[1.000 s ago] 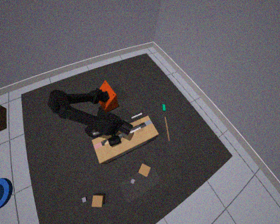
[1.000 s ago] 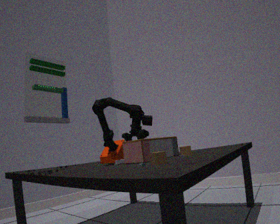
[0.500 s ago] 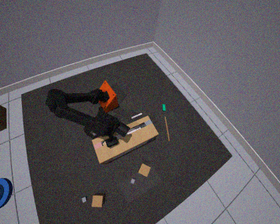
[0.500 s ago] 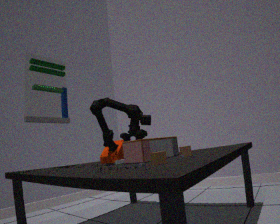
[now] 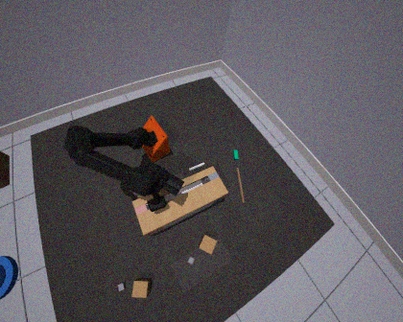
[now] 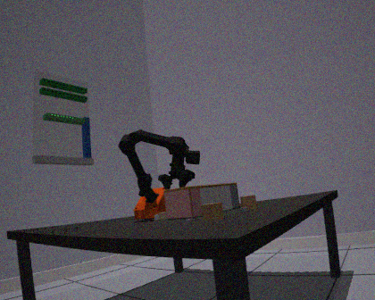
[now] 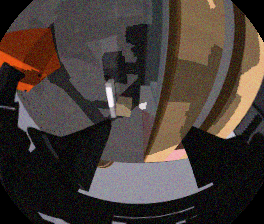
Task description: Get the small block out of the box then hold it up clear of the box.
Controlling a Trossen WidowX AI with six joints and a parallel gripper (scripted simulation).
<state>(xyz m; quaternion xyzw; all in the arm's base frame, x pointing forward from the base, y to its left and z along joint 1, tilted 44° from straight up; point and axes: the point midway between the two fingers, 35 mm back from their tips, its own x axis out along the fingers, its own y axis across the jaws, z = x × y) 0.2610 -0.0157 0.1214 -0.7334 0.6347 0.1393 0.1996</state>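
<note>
Right now the small tan block is 40 mm behind my gripper tip, 40 mm to the right of it and 90 mm below it. Round my gripper tip: tan box (40 mm ahead, 130 mm to the left, 40 mm below); thin wooden stick (120 mm ahead, 440 mm to the left, 100 mm below).
</note>
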